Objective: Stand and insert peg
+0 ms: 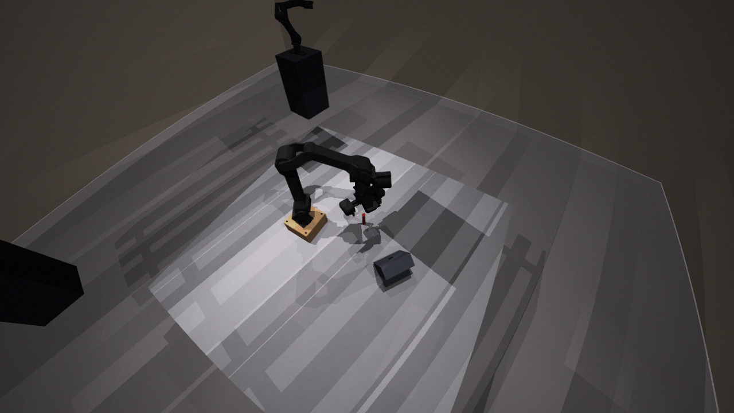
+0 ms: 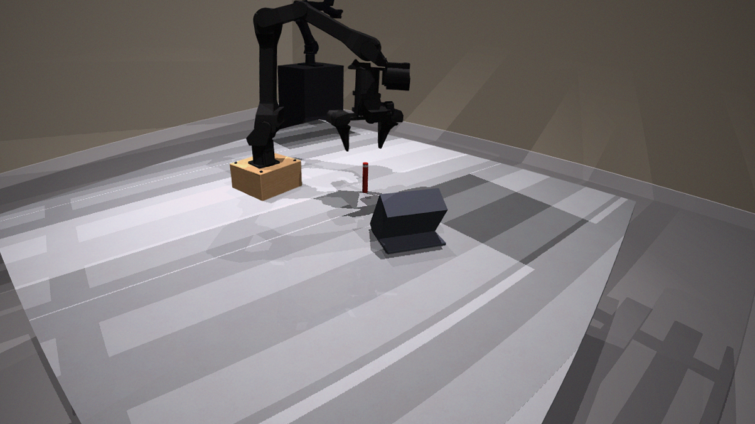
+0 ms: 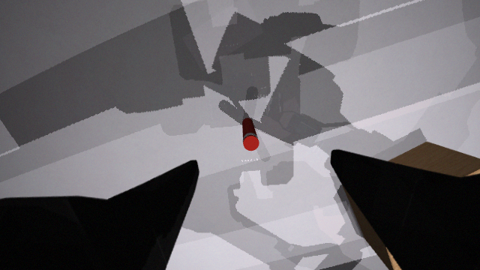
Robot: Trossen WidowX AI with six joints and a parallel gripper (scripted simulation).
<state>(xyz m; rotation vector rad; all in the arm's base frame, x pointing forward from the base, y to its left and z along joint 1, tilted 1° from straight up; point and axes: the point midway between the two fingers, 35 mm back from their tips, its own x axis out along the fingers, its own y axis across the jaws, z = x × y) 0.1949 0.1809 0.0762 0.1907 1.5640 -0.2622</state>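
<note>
The red peg lies 10 mm to the left of my gripper tip and 60 mm below it. From my gripper tip the other things lie so: dark grey sloped panel: 230 mm ahead, 90 mm to the right, 70 mm below.
</note>
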